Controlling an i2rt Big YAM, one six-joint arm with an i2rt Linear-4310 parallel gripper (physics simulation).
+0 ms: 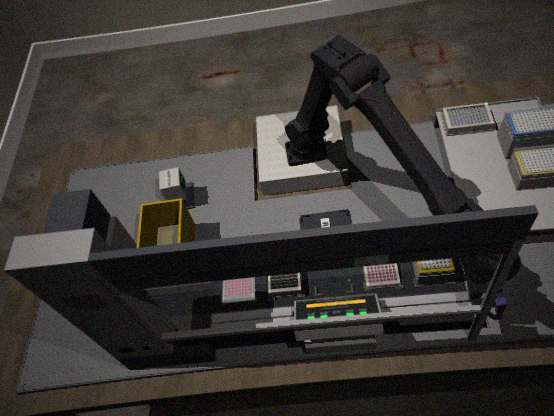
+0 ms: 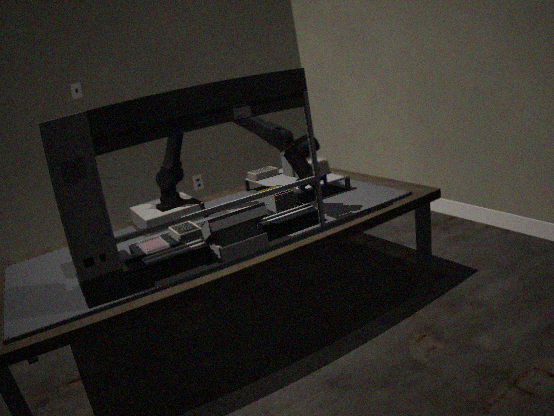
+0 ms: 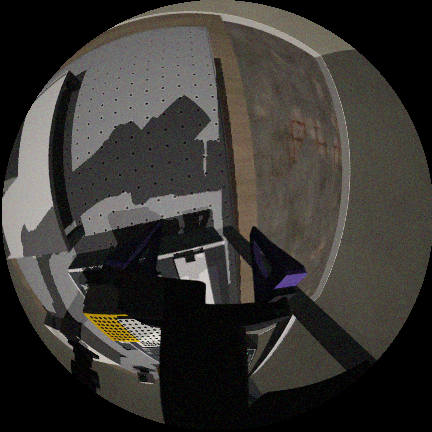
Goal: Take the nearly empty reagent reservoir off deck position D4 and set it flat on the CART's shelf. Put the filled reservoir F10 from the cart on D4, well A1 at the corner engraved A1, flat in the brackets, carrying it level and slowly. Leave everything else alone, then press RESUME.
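Places are measured from the arm's base along level axes (x ahead, y left, z up), in millimetres.
Where they show: gripper, between the fingertips: (image 1: pixel 494 302) (image 2: pixel 322 196) (image 3: pixel 205 227); arm's base, origin of its link: (image 1: pixel 306 152) (image 3: pixel 82 348).
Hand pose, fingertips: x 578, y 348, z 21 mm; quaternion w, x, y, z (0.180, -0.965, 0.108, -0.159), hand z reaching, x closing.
Observation:
Each offset is from my fingertips to the top centre of the thing. "*": to the spot under its first point.
My gripper (image 3: pixel 205 227) is open, its purple fingers apart with nothing between them. It is low at the deck's right end, beyond the yellow-edged tip rack (image 1: pixel 434 266) (image 3: pixel 110 327); one purple finger (image 1: pixel 500 302) shows past the right post. A cream-rimmed reservoir with dark channels {180 mm back, 471 mm right, 2 mm up} (image 1: pixel 284 283) (image 2: pixel 185 230) sits in the deck row; its position label is unreadable. The pale CART shelf (image 1: pixel 467 162) (image 3: pixel 37 150) stands at the right. A cream-rimmed container (image 1: pixel 468 118) (image 2: pixel 263 173) sits on it; its label and contents are unclear. The panel (image 1: pixel 336 307) shows an orange bar and green buttons.
A dark overhead beam {* 23 mm ahead, 384 mm right, 471 mm up} (image 1: pixel 315 235) (image 2: pixel 200 107) and right post {47 mm ahead, 56 mm right, 390 mm up} (image 1: pixel 495 295) (image 2: pixel 312 145) frame the deck. A pink plate (image 1: pixel 238 290) and red-welled plate (image 1: pixel 381 275) sit there. Blue-edged {445 mm back, 255 mm left, 76 mm up} (image 1: pixel 532 122) and yellow-edged {338 mm back, 243 mm left, 43 mm up} (image 1: pixel 536 164) racks are on the cart. A yellow bin {357 mm back, 784 mm right, 53 mm up} (image 1: pixel 188 225) stands left.

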